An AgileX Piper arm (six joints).
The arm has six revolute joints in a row. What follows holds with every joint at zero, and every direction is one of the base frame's.
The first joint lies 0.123 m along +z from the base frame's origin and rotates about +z.
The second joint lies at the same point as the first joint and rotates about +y.
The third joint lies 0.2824 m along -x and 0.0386 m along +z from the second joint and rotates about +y.
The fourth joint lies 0.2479 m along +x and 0.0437 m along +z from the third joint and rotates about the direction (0.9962, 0, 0.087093).
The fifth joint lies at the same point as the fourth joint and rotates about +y.
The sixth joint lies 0.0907 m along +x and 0.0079 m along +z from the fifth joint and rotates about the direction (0.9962, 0, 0.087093).
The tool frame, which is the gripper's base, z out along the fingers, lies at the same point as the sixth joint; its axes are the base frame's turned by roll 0, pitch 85.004 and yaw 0 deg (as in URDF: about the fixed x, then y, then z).
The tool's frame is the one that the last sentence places.
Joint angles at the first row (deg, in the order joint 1, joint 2, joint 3, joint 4, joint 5, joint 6):
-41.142 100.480 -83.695 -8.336 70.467 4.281
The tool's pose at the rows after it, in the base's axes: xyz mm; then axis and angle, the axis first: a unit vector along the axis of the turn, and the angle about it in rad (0 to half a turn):
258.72, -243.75, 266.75, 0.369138, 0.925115, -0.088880, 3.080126
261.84, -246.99, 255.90, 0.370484, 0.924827, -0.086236, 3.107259
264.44, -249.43, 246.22, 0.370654, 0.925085, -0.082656, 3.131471
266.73, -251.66, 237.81, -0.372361, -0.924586, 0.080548, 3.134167
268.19, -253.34, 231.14, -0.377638, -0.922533, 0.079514, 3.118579
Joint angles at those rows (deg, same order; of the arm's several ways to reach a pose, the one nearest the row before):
-41.142 101.774 -83.694 -8.950 70.379 4.892
-41.142 103.527 -83.694 -9.221 70.231 5.270
-41.143 105.066 -83.694 -9.308 70.156 5.427
-41.142 106.395 -83.694 -9.443 69.891 5.797
-41.143 107.443 -83.695 -9.655 69.797 6.607

